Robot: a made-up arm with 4 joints. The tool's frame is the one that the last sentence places.
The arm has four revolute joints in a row. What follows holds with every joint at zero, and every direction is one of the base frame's. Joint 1 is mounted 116 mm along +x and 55 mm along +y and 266 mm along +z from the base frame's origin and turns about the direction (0.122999, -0.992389, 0.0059), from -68.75 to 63.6 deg. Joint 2 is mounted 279 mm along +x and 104 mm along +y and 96 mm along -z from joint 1 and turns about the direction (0.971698, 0.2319, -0.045), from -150.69 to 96.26 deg. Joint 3 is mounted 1 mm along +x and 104 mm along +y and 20 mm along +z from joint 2 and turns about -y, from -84.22 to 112.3 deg. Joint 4 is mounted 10 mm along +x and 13 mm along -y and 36 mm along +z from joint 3 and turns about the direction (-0.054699, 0.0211, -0.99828), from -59.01 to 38.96 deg. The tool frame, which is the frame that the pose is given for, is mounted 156 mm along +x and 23 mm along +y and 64 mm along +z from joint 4; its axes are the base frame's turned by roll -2.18, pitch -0.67 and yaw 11.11 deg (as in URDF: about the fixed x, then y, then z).
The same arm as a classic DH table. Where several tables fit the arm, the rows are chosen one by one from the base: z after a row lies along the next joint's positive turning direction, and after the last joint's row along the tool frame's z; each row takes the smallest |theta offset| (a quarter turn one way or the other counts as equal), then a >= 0, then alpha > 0; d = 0 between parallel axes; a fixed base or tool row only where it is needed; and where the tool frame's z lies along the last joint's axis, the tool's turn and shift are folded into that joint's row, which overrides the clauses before.
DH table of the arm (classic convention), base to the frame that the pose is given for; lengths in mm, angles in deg. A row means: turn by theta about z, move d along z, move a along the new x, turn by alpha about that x. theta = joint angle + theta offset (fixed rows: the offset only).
base (fixed): d 266.2, theta offset 7.07, a 121.9, alpha 89.66
joint 1: d -77.0, theta offset 87.44, a -82.6, alpha 96.37
joint 2: d 295.5, theta offset 0.67, a 20.0, alpha -103.41
joint 3: d -91.8, theta offset 89.52, a -8.0, alpha -91.21
joint 4: d -1251.8, theta offset -52.62, a -111.9, alpha -174.70
tool (fixed): d -1148.3, theta offset 138.46, a 0.0, alpha 0.00
Joint limits (deg, base to tool): -68.75..63.60 -150.69..96.26 -84.22..112.30 -59.01..38.96

